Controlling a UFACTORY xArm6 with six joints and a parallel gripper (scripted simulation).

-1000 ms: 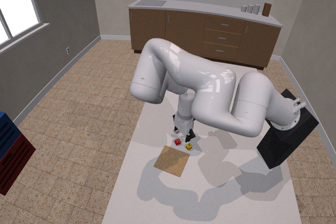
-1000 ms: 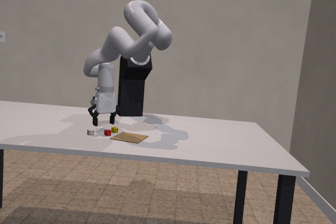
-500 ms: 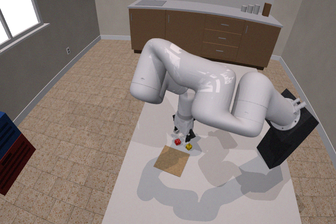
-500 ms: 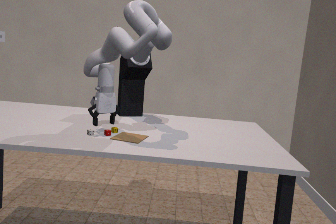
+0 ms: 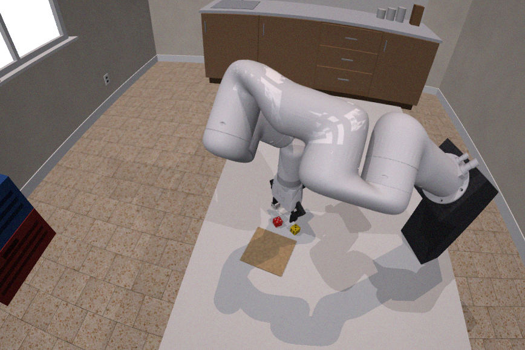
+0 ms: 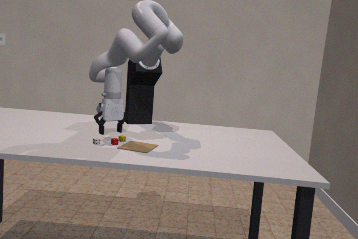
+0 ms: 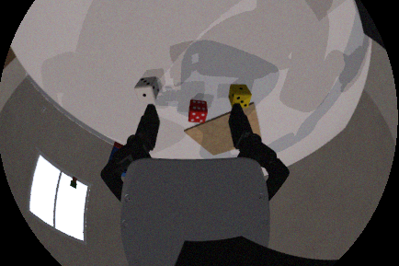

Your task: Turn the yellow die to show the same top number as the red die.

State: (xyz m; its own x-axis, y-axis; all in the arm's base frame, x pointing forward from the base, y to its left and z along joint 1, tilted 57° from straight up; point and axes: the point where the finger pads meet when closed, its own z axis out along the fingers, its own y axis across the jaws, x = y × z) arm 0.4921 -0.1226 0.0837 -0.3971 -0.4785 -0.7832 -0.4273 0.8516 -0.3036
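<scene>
My gripper is now 20 mm short of the red die, 30 mm to the right of it and 40 mm above it. The rest, counted from my hand: mat: 30 mm ahead, 140 mm to the left, 50 mm below; white die: 40 mm ahead, 50 mm to the right, 40 mm below; yellow die: 50 mm behind, 40 mm to the left, 40 mm below.
</scene>
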